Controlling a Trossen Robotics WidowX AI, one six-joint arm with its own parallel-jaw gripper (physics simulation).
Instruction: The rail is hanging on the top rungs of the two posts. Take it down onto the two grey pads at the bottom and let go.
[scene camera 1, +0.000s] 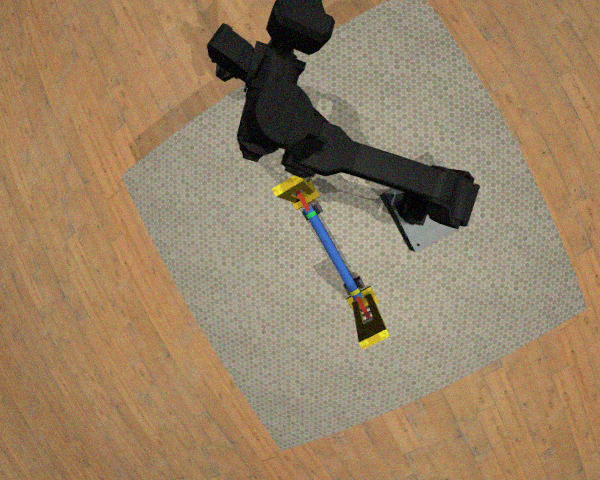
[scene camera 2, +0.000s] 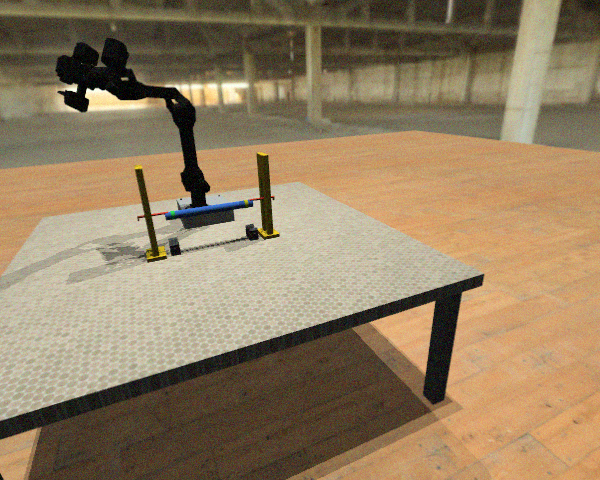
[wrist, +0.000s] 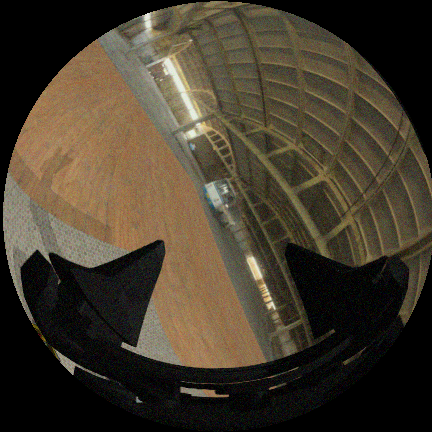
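Pixels of known places: gripper, fingertip midpoint: (wrist: 227, 249); arm's base at its link origin: (scene camera 1: 409, 207) (scene camera 2: 199, 205).
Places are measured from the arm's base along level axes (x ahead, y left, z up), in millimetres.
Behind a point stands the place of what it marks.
The blue rail (scene camera 1: 330, 250) {x 260, y -31, z 70 mm} (scene camera 2: 210, 209) {x 272, y -21, z 60 mm} with red ends hangs level between two yellow posts, well above the table. A green band marks its end at the first post (scene camera 1: 286, 189) {x 251, y -209, z 225 mm} (scene camera 2: 146, 210) {x 278, y -221, z 95 mm}; a yellow band marks its end at the second post (scene camera 1: 374, 338) {x 274, y 180, z 225 mm} (scene camera 2: 265, 195) {x 308, y 169, z 86 mm}. The rungs are too small to make out. Two small dark grey blocks, the first pad (scene camera 2: 174, 246) {x 274, y -158, z -44 mm} and the second pad (scene camera 2: 251, 231) {x 296, y 109, z -41 mm}, stand below the rail beside the post feet. My gripper (wrist: 227, 249) {x 68, y -364, z 485 mm} is open and empty, its fingers wide apart. It is raised high, away from the rail, and faces outward.
The arm (scene camera 1: 390, 165) {x 100, y -114, z 454 mm} (scene camera 2: 187, 145) {x 34, y -18, z 248 mm} rises from its grey base (scene camera 1: 430, 232) {x -15, y 100, z -6 mm} (scene camera 2: 207, 218) {x 46, y 16, z -45 mm} behind the rail and bends over toward the upper left. The posts and base stand on the patterned table top (scene camera 1: 225, 325) {x 751, y 5, z -74 mm} (scene camera 2: 250, 300) {x 678, y -48, z -74 mm}. Wooden floor (scene camera 1: 60, 300) (scene camera 2: 500, 225) (wrist: 100, 150) surrounds the table.
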